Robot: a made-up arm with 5 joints.
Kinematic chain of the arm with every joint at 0, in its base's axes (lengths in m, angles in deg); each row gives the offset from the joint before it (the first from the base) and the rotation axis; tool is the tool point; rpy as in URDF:
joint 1: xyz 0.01 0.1 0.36 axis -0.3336 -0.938 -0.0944
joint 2: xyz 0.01 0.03 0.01 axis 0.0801 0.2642 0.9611
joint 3: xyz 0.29 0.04 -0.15 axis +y
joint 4: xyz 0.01 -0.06 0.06 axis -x
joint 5: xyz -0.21 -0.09 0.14 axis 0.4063 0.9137 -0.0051
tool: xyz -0.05 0.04 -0.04 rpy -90 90 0
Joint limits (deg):
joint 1: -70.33..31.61
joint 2: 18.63..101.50
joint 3: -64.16..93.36
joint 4: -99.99..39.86
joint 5: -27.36..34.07
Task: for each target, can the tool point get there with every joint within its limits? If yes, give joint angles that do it. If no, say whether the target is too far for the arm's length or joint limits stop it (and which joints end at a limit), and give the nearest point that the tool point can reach.
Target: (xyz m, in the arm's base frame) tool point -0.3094 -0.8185 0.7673
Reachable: no: too far | nearest point 0.0988 -0.0056 0.4379 | short by 0.967 m
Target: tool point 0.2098 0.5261 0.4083
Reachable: yes | joints -6.79 79.45 74.58 -1.07 29.00
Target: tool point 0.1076 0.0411 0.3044
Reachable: yes | joints -7.28 32.99 0.89 -42.67 10.65
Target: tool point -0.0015 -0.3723 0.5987
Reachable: no: joint limits stop it (at a limit: joint 1, joint 2, joint 5) | nearest point 0.1066 -0.0033 0.4513 | short by 0.412 m
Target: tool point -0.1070 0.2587 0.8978
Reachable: no: joint limits stop it (at a limit: joint 1, joint 2, joint 5) | nearest point 0.1332 0.2090 0.6003 | short by 0.386 m
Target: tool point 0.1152 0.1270 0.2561
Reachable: yes | joints -13.10 61.36 7.55 -55.11 -15.92
